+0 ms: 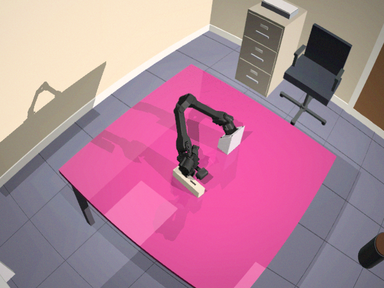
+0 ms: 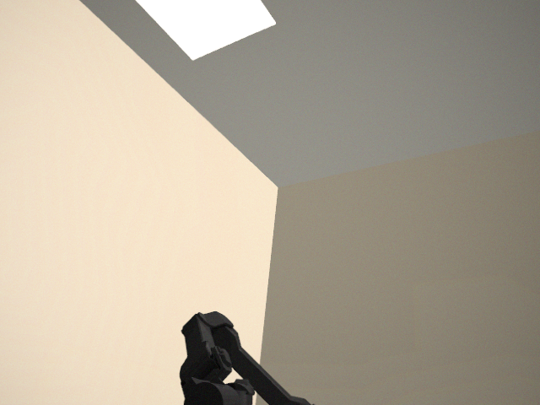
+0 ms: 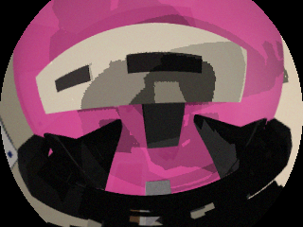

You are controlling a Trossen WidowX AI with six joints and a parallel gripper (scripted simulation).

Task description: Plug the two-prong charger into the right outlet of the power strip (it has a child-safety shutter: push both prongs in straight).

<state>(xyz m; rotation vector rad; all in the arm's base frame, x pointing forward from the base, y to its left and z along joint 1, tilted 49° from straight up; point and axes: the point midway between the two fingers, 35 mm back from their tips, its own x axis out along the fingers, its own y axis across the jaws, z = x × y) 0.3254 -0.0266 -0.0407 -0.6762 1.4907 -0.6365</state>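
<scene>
The dark grey charger lies 30 mm ahead of my gripper tip and 10 mm above it.
</scene>
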